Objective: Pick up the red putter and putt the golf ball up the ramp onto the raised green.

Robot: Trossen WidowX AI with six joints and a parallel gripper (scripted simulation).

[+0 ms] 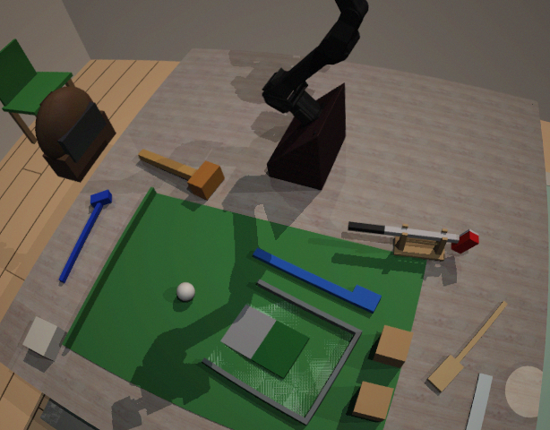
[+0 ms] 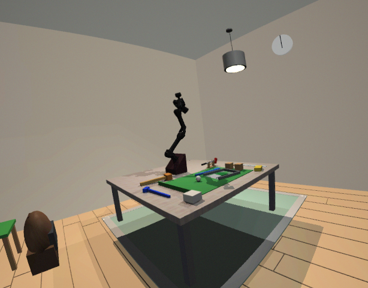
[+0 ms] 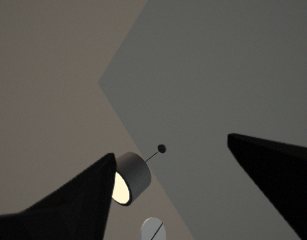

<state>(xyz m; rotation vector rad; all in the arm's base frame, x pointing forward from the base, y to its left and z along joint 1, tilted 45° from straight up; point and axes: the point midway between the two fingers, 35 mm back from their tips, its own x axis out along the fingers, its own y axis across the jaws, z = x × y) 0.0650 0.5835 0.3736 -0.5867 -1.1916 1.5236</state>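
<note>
Right now the red putter is 79 cm below my gripper tip, 22 cm ahead of it and 12 cm to the left of it. From my gripper tip the other things lie so: green mat (84 cm below, 48 cm ahead, 21 cm to the right); then wooden paddle (84 cm below, 44 cm ahead, 28 cm to the left); then wooden stand (81 cm below, 22 cm ahead, 14 cm to the left).
</note>
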